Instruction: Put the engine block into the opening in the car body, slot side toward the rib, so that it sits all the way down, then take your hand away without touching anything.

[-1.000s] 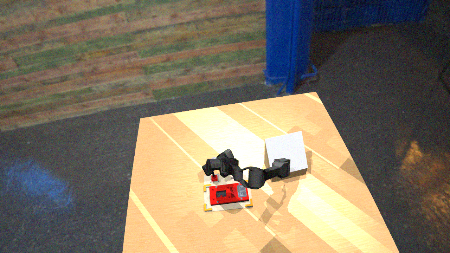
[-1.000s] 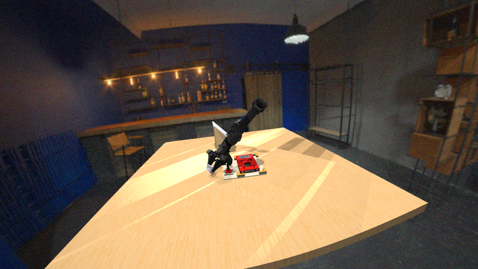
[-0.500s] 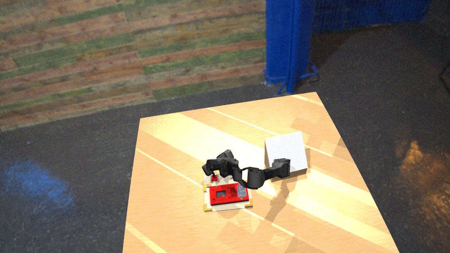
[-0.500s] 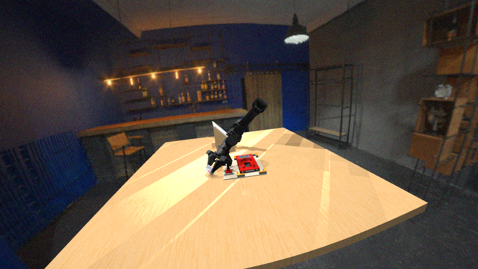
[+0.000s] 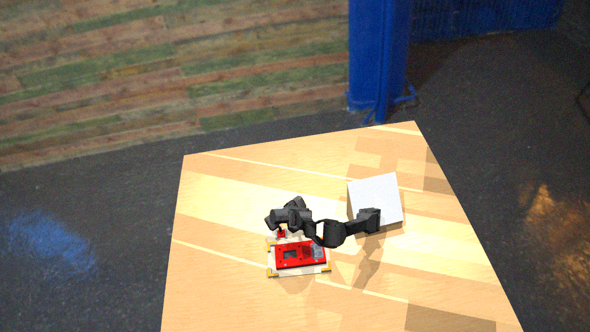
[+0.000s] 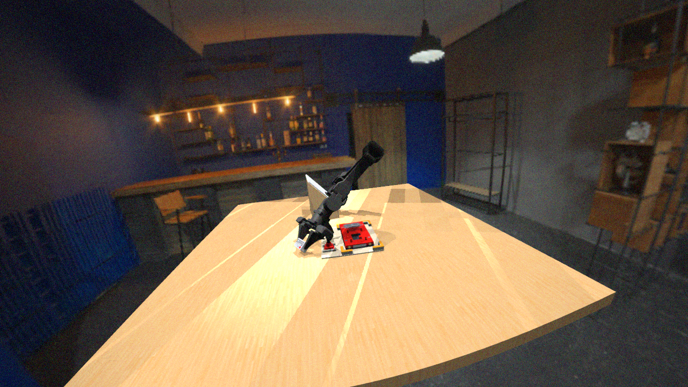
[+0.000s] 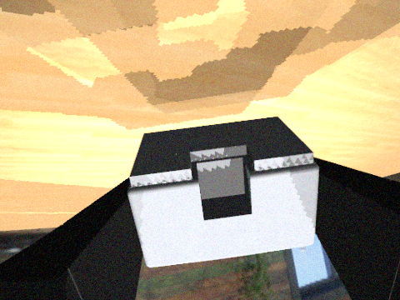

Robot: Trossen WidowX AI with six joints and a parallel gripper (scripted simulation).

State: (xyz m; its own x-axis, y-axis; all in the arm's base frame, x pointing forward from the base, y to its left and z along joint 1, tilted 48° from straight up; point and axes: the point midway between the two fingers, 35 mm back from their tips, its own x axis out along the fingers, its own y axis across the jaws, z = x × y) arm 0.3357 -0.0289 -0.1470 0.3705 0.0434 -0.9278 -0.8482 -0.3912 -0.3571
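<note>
Right now the grey engine block is 10 mm behind my gripper tip and 10 mm to the left of it.
</note>
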